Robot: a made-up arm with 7 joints. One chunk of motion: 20 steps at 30 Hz.
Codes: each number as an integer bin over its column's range. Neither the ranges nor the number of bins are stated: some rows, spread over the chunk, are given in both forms.
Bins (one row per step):
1: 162 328 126 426 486 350
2: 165 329 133 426 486 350
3: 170 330 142 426 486 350
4: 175 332 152 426 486 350
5: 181 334 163 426 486 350
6: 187 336 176 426 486 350
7: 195 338 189 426 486 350
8: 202 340 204 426 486 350
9: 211 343 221 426 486 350
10: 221 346 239 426 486 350
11: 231 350 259 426 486 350
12: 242 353 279 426 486 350
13: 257 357 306 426 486 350
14: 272 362 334 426 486 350
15: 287 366 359 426 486 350
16: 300 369 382 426 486 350
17: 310 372 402 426 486 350
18: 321 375 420 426 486 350
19: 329 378 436 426 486 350
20: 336 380 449 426 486 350
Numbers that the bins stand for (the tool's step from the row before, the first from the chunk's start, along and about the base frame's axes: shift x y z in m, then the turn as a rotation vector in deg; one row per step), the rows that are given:
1: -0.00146 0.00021 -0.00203 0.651 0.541 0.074
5: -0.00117 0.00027 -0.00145 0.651 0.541 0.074
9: -0.00070 0.00036 -0.00054 0.651 0.541 0.074
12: -0.00021 0.00045 0.00037 0.651 0.541 0.074
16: 0.00070 0.00061 0.00198 0.651 0.541 0.074
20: 0.00126 0.00072 0.00303 0.651 0.541 0.074
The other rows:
2: -0.00142 0.00022 -0.00192 0.651 0.541 0.074
3: -0.00134 0.00023 -0.00178 0.651 0.541 0.074
4: -0.00126 0.00025 -0.00162 0.651 0.541 0.074
6: -0.00107 0.00029 -0.00124 0.651 0.541 0.074
7: -0.00095 0.00031 -0.00104 0.651 0.541 0.074
8: -0.00084 0.00033 -0.00081 0.651 0.541 0.074
10: -0.00054 0.00039 -0.00026 0.651 0.541 0.074
11: -0.00038 0.00042 0.00005 0.651 0.541 0.074
13: 0.00002 0.00049 0.00079 0.651 0.541 0.074
14: 0.00026 0.00054 0.00123 0.651 0.541 0.074
15: 0.00049 0.00058 0.00162 0.651 0.541 0.074
17: 0.00085 0.00064 0.00229 0.651 0.541 0.074
18: 0.00103 0.00067 0.00258 0.651 0.541 0.074
19: 0.00115 0.00070 0.00283 0.651 0.541 0.074

